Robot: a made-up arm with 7 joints. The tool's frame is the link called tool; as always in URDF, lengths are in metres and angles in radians. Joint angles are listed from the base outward. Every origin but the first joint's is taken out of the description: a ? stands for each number. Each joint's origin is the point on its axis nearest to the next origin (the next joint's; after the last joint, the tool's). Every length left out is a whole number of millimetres.
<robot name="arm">
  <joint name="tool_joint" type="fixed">
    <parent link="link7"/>
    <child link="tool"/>
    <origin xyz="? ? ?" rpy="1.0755 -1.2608 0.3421"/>
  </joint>
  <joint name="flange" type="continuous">
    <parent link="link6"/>
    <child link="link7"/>
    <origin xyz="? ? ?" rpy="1.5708 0 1.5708"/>
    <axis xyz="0 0 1"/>
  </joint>
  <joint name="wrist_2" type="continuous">
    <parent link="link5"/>
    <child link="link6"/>
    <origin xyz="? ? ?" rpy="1.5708 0 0"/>
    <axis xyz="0 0 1"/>
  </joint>
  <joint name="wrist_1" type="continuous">
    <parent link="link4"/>
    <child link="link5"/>
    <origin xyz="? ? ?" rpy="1.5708 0 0"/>
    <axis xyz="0 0 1"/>
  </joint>
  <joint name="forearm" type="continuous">
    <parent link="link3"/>
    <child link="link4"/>
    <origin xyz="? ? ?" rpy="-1.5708 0 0"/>
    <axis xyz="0 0 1"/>
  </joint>
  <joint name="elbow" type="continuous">
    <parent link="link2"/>
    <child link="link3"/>
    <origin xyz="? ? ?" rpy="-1.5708 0 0"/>
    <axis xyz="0 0 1"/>
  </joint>
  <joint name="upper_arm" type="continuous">
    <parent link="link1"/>
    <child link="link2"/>
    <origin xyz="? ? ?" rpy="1.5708 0 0"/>
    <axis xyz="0 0 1"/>
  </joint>
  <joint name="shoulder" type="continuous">
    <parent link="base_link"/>
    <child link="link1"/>
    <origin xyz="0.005 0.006 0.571"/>
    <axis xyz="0 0 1"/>
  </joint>
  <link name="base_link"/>
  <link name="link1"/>
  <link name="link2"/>
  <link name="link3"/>
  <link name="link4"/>
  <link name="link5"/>
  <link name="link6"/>
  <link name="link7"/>
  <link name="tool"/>
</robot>
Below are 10 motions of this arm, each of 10 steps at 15 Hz.
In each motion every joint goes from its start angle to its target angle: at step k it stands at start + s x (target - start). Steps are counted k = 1, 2, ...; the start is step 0. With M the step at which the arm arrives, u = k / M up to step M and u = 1 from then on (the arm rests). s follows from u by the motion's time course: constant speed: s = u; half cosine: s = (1 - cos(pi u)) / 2; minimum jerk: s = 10 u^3 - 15 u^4 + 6 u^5.
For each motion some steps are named. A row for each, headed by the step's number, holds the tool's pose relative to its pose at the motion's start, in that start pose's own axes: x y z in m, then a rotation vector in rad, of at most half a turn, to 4 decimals.
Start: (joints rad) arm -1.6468 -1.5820 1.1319 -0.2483 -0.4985 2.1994 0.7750
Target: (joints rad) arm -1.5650 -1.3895 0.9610 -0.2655 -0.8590 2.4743 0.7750
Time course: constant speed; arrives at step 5
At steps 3, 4, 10:
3: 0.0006 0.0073 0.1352 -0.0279 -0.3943 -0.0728
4: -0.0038 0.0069 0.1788 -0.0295 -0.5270 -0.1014
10: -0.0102 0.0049 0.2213 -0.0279 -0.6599 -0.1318

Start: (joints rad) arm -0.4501 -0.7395 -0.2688 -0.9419 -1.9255 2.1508 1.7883
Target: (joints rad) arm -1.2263 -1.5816 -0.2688 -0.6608 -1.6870 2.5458 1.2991
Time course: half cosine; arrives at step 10
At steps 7, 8, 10:
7: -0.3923 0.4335 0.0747 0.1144 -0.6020 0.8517
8: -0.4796 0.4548 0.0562 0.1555 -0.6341 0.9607
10: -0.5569 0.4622 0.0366 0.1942 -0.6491 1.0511

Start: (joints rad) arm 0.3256 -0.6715 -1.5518 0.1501 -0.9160 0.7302 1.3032
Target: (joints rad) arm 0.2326 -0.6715 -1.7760 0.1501 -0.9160 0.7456 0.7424
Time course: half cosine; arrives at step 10
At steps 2, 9, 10:
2: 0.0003 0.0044 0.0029 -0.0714 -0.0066 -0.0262
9: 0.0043 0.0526 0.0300 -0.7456 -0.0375 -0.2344
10: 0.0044 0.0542 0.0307 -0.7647 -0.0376 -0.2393

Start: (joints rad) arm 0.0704 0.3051 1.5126 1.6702 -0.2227 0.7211 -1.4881
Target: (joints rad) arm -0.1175 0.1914 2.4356 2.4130 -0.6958 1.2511 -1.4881
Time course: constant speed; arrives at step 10
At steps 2, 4, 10:
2: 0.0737 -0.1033 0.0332 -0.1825 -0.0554 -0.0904
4: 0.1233 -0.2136 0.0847 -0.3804 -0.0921 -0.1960
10: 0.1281 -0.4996 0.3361 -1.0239 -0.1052 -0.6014

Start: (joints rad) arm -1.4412 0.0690 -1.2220 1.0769 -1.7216 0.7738 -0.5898
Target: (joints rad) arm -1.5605 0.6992 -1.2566 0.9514 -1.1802 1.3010 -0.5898
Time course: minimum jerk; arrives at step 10
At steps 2, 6, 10:
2: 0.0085 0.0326 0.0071 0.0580 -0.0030 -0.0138
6: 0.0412 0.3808 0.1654 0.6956 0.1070 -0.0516
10: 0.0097 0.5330 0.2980 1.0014 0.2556 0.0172

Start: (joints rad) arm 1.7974 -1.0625 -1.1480 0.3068 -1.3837 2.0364 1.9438
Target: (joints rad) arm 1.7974 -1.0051 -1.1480 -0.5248 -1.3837 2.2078 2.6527
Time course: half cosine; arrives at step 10
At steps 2, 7, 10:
2: -0.0060 -0.0383 0.0164 0.0514 -0.0328 -0.0576
7: -0.1386 -0.2743 0.1428 0.3745 -0.3878 -0.3624
10: -0.2027 -0.3221 0.1788 0.4428 -0.5214 -0.4093

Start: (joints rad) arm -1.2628 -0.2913 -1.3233 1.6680 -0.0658 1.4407 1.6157
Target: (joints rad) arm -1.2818 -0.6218 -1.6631 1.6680 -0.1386 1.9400 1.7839
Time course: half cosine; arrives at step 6
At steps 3, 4, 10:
3: -0.0075 -0.0397 -0.0101 -0.0118 -0.2035 -0.2123
4: -0.0187 -0.0574 -0.0109 -0.0380 -0.3221 -0.2980
10: -0.0342 -0.0728 -0.0091 -0.0778 -0.4489 -0.3680

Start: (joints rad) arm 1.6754 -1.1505 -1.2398 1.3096 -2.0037 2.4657 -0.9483
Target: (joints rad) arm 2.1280 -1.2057 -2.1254 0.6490 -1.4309 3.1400 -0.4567
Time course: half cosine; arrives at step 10
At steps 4, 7, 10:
4: -0.1900 0.0715 -0.0698 -0.0678 0.0175 0.2083
7: -0.3960 0.0678 -0.2675 -0.3100 0.0560 0.3263
10: -0.4573 0.0298 -0.3767 -0.4444 0.0498 0.3043

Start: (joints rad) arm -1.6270 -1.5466 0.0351 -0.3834 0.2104 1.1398 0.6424
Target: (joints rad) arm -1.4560 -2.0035 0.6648 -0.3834 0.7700 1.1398 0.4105
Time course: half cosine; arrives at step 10
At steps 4, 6, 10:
4: 0.0442 0.1240 -0.1251 0.2910 0.0729 0.2111
6: 0.0478 0.2540 -0.2337 0.5484 0.1710 0.3586
10: 0.0085 0.4041 -0.3452 0.8274 0.3167 0.4672

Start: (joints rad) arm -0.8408 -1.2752 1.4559 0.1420 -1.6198 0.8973 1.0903
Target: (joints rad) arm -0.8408 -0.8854 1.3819 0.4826 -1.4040 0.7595 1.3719
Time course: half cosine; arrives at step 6
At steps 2, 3, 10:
2: -0.0567 -0.0169 0.0588 0.0571 -0.0727 0.0286
3: -0.1190 -0.0287 0.1122 0.1007 -0.1386 0.0617
10: -0.2553 -0.0346 0.2001 0.1504 -0.2448 0.1339

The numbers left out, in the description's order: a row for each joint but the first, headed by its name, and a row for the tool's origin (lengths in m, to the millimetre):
tool: 0.02 0.016 0
flange: 0.005 0.089 0
wrist_2: -0.013 -0.095 0
wrist_1: -0.06 -0.518 0
forearm: 0.027 0.054 0
elbow: -0.017 0.251 0
upper_arm: -0.007 -0.035 0

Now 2 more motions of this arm.
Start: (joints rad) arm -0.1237 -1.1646 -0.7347 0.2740 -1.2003 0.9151 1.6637
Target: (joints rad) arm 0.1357 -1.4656 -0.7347 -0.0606 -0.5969 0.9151 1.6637
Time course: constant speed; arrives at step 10
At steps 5, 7, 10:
5: -0.1152 -0.0577 0.0586 0.2876 -0.1750 0.1947
7: -0.1635 -0.0783 0.0743 0.3913 -0.2521 0.2876
10: -0.2374 -0.1059 0.0904 0.5320 -0.3736 0.4426

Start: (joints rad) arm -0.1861 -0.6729 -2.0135 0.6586 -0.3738 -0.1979 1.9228
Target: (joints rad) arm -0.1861 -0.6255 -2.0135 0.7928 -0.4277 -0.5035 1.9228
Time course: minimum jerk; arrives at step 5
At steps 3, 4, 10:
3: 0.0688 0.0266 0.0257 -0.0822 0.2906 -0.0917
4: 0.0953 0.0365 0.0325 -0.1135 0.4006 -0.1273
10: 0.1012 0.0387 0.0338 -0.1205 0.4250 -0.1353

